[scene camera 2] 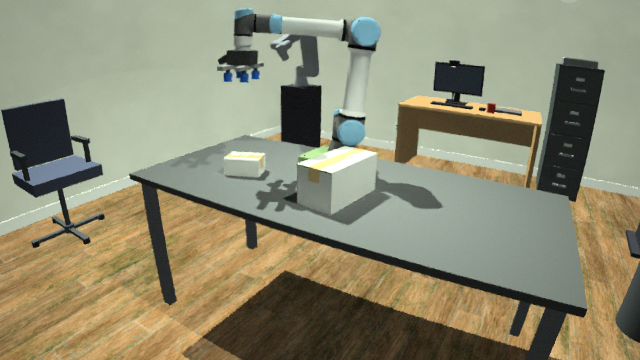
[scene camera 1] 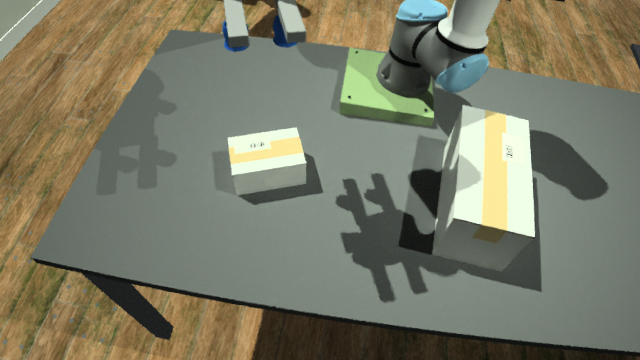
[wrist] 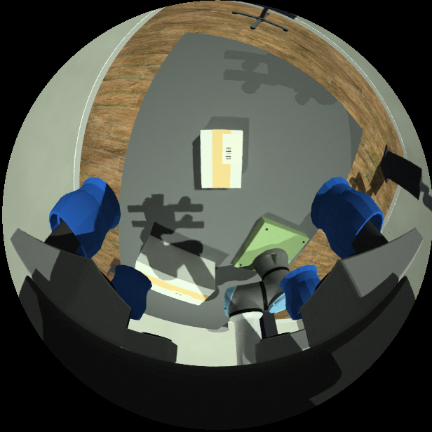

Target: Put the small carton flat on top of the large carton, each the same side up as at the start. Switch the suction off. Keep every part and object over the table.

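Frame: origin at the arm's base, x left, y back, z up, level; metres.
Where they show: end effector, tool point: (scene camera 2: 242,79) (scene camera 1: 255,16); arm's base, origin of the base link: (scene camera 1: 403,78).
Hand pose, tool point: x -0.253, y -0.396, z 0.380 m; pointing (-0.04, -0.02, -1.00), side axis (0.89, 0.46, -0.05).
Each offset is from my tool point to the top centre of the thing. Level surfaces: height alone.
The small carton {dx -0.012, dy +0.009, dz -0.336 m} (scene camera 1: 267,159) (scene camera 2: 244,165) (wrist: 221,159) is white with a tan tape strip and a barcode label on its top. It lies flat on the table's left part in the scene views. The large carton {dx +0.463, dy +0.044, dz -0.260 m} (scene camera 1: 495,175) (scene camera 2: 332,180) (wrist: 175,272) stands apart to its right, with tape and a label on top. My gripper (scene camera 1: 261,38) (scene camera 2: 242,76) (wrist: 216,255) has four blue suction cups pointing down. It is open, holds nothing and hangs high above the table, well clear of both cartons. In scene camera 1 its upper part is out of view.
The green base plate (scene camera 1: 370,102) (wrist: 272,240) under the arm sits at the back edge of the table {dz -0.414 m} (scene camera 1: 165,225) (scene camera 2: 475,235), behind and between the cartons. A chair (scene camera 2: 57,170), a wooden desk (scene camera 2: 470,122) and a filing cabinet (scene camera 2: 572,130) stand on the floor around the table.
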